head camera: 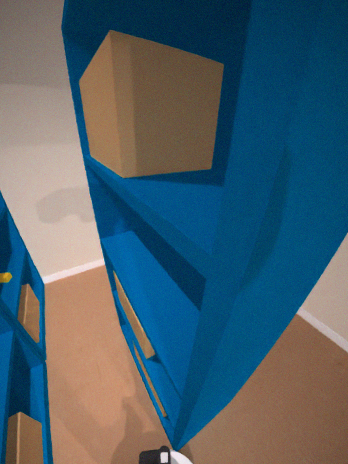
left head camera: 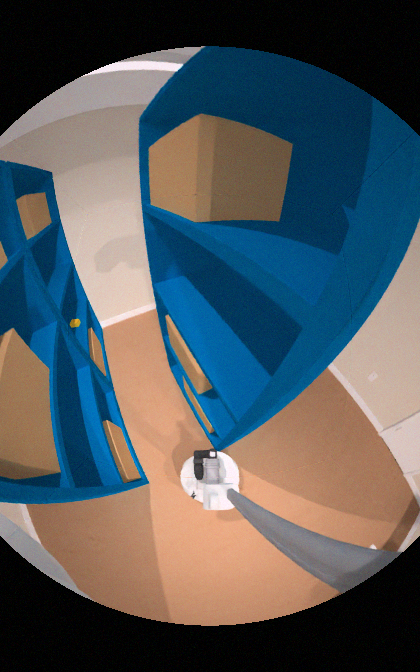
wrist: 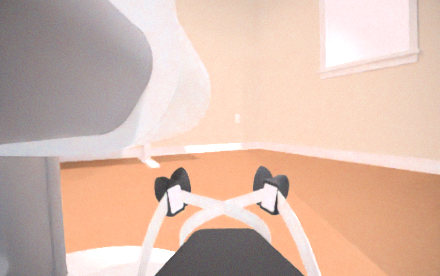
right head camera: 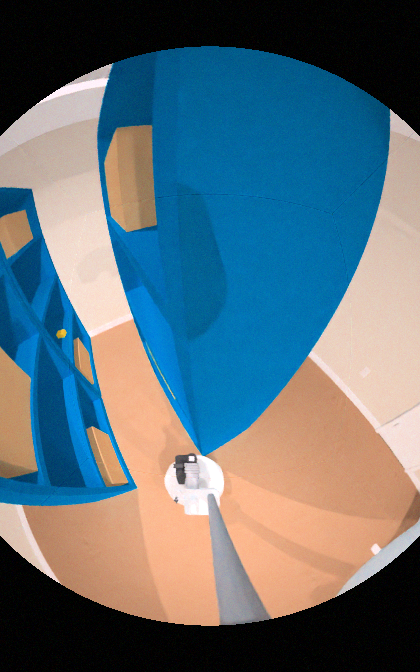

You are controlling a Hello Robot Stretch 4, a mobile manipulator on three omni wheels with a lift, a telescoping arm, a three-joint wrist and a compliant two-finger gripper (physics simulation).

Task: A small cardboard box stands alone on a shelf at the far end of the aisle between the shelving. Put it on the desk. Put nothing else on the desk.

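Frame: origin at the robot's base, x ahead, y left, z up, level; millimetres.
Seen in the pictures: gripper, fingertip midpoint: (wrist: 221, 182).
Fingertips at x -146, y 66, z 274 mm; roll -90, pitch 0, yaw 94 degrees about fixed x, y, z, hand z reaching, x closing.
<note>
Pixels of each thing's top centre, then the offset from my fingertips to it. "pt": a spot on its surface instead. Level surfaces: height alone.
- large box at its top centre: (head camera: 138, 72) 1417 mm up, 937 mm ahead, 21 mm left
- yellow item at a spot on its surface: (head camera: 6, 277) pt 272 mm up, 1186 mm ahead, 1153 mm left
- narrow aisle floor at its surface level: 301 mm down
Several cardboard boxes stand on the shelves; I cannot tell which is the small one standing alone. At the far end of the left shelving, one box (left head camera: 34, 214) (right head camera: 16, 232) is high up and another box (head camera: 31, 312) (left head camera: 97, 352) (right head camera: 84, 362) is low. My gripper (wrist: 221, 182) is open and empty in the wrist view, pointing away from the shelves over the floor, with no box near its fingers. A white foot (wrist: 148, 162), probably the desk's, shows behind the arm in the wrist view; the desk top does not show there.
The right shelving (head camera: 280, 200) (left head camera: 320, 345) (right head camera: 280, 250) is close ahead, with a large box (head camera: 170, 110) (left head camera: 245, 175) (right head camera: 132, 180) high on it. The left shelving (left head camera: 135, 480) (right head camera: 122, 485) holds a yellow item (head camera: 6, 277) (left head camera: 75, 323) (right head camera: 61, 333). The narrow aisle floor (head camera: 85, 340) (left head camera: 135, 360) lies between them.
</note>
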